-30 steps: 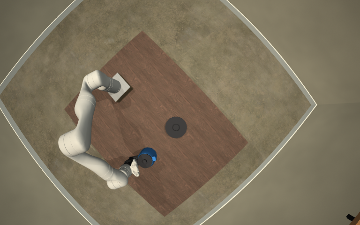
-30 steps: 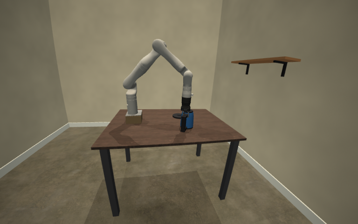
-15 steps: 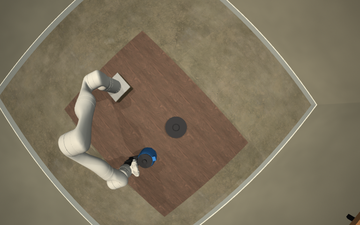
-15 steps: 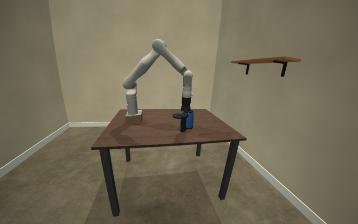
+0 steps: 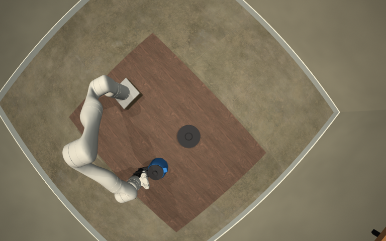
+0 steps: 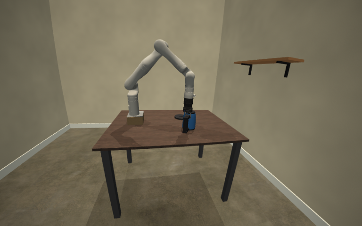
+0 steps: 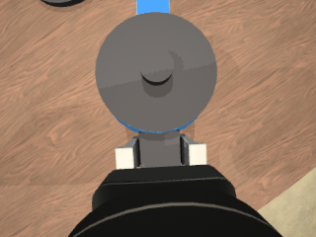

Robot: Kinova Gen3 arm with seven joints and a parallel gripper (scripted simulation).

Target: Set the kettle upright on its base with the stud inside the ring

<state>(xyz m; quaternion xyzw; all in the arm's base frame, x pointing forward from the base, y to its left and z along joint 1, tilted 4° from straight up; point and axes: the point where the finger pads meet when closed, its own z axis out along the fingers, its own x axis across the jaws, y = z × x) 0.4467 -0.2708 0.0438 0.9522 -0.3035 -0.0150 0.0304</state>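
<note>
Now: hand 20 mm short of the blue kettle, 20 mm to the right of it and 50 mm above it. The rest, counted from my hand: round dark base: 50 mm ahead, 340 mm to the left, 120 mm below.
</note>
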